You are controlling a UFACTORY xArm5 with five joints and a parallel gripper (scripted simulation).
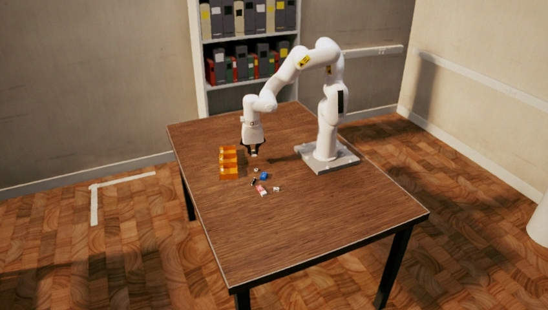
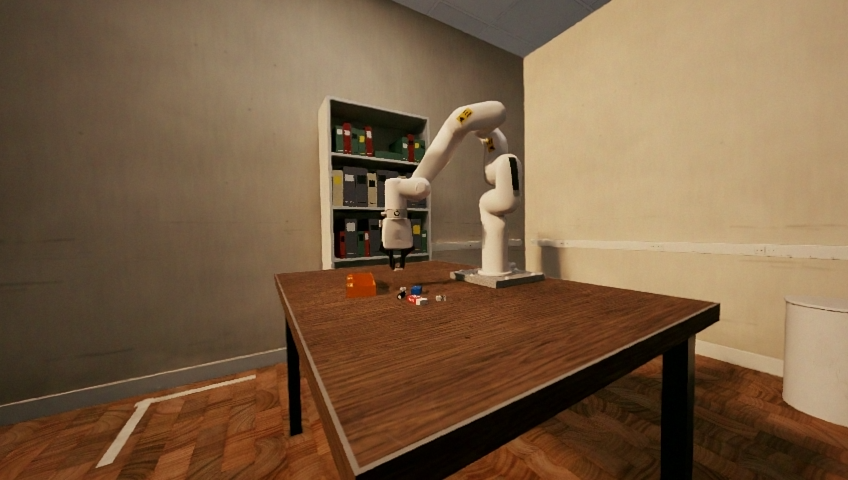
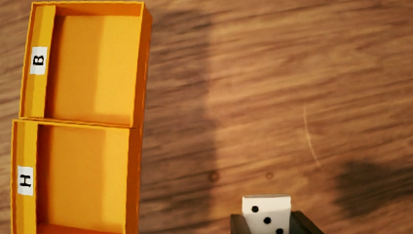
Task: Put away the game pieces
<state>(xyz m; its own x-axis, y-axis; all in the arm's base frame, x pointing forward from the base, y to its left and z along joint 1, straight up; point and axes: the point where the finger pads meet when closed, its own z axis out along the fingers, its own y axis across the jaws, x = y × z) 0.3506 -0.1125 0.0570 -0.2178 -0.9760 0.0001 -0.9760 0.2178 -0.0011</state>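
Right now the orange block is 120 mm ahead of my hand, 60 mm below it and 50 mm to the right of it. Also, from my hand: black piece 150 mm to the left, 70 mm below, 60 mm ahead; then white die 20 mm below; then blue piece 120 mm to the left, 70 mm below, 10 mm behind.
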